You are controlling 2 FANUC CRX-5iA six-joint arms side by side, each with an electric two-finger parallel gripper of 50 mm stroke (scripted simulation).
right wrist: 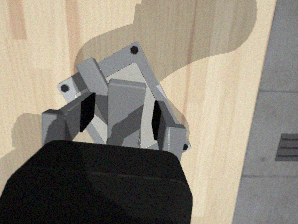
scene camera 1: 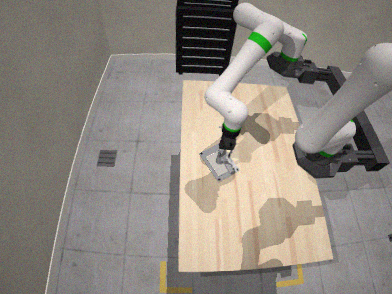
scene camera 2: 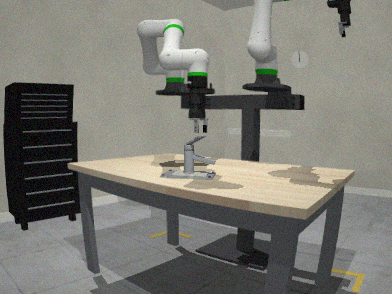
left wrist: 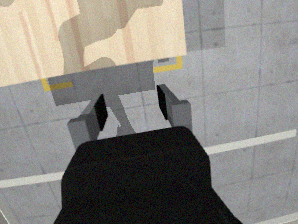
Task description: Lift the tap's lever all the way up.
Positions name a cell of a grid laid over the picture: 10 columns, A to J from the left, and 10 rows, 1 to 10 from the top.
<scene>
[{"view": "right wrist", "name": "my right gripper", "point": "E5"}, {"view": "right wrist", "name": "lever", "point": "E5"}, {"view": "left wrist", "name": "my left gripper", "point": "E5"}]
</scene>
